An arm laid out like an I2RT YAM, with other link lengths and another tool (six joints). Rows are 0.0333 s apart.
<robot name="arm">
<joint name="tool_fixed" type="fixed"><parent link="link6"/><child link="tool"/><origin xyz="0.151 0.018 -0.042" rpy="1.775 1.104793 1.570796"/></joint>
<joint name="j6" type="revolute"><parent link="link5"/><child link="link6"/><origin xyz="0.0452 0 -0.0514"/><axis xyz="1 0 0"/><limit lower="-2.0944" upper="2.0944"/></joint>
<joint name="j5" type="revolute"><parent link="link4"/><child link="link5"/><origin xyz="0.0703 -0.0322 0.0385"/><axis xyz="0 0 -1"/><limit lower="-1.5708" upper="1.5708"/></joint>
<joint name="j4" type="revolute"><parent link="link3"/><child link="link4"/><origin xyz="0.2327 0.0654 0.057"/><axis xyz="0 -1 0"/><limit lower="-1.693" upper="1.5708"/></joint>
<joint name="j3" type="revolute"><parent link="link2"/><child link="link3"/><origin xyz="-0.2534 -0.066 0"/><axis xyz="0 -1 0"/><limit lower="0" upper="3.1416"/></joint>
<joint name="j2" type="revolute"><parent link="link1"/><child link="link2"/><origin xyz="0.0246 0.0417 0.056"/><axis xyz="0 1 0"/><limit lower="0" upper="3.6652"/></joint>
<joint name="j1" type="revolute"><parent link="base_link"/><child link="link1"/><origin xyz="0 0 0.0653"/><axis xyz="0 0 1"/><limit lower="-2.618" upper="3.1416"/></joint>
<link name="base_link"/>
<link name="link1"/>
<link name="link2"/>
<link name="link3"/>
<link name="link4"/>
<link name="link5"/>
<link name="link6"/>
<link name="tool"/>
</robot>
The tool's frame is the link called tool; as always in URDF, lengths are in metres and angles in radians.
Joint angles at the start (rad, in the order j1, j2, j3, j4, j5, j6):
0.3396 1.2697 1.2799 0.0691 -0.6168 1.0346
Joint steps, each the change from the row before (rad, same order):
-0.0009 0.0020 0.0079 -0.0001 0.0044 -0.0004
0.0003 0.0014 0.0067 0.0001 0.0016 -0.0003
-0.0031 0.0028 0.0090 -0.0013 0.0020 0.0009
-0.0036 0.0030 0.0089 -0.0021 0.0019 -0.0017
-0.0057 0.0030 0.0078 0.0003 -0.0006 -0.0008
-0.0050 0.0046 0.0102 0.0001 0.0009 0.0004
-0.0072 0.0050 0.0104 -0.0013 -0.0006 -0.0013
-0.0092 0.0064 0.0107 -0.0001 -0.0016 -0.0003
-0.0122 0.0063 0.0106 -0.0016 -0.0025 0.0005
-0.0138 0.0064 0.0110 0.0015 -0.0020 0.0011
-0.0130 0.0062 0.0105 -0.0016 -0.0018 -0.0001
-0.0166 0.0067 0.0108 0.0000 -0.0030 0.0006
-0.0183 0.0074 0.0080 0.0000 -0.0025 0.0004
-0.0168 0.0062 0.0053 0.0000 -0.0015 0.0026
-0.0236 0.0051 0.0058 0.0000 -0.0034 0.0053
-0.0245 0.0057 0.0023 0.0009 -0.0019 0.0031
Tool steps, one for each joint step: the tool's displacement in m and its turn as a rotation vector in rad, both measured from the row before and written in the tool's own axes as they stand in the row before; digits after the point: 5 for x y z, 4 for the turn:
-0.00162 0.00258 -0.00012 -0.0043 -0.0063 -0.0026
-0.00049 0.00240 -0.00021 -0.0043 -0.0023 -0.0030
-0.00214 0.00246 -0.00027 -0.0035 -0.0057 -0.0010
-0.00233 0.00204 -0.00020 -0.0025 -0.0064 -0.0029
-0.00273 0.00196 -0.00044 -0.0035 -0.0061 -0.0030
-0.00299 0.00246 -0.00010 -0.0039 -0.0067 -0.0020
-0.00362 0.00189 -0.00020 -0.0024 -0.0075 -0.0028
-0.00446 0.00166 -0.00007 -0.0023 -0.0083 -0.0019
-0.00546 0.00116 -0.00036 -0.0007 -0.0099 -0.0002
-0.00632 0.00181 -0.00060 -0.0032 -0.0125 -0.0013
-0.00593 0.00102 -0.00044 -0.0004 -0.0115 -0.0007
-0.00729 0.00104 -0.00077 -0.0011 -0.0140 -0.0007
-0.00815 -0.00057 -0.00041 0.0020 -0.0156 0.0012
-0.00753 -0.00110 -0.00034 0.0031 -0.0144 0.0043
-0.00984 -0.00082 -0.00154 0.0026 -0.0190 0.0063
-0.01059 -0.00249 -0.00106 0.0053 -0.0212 0.0064

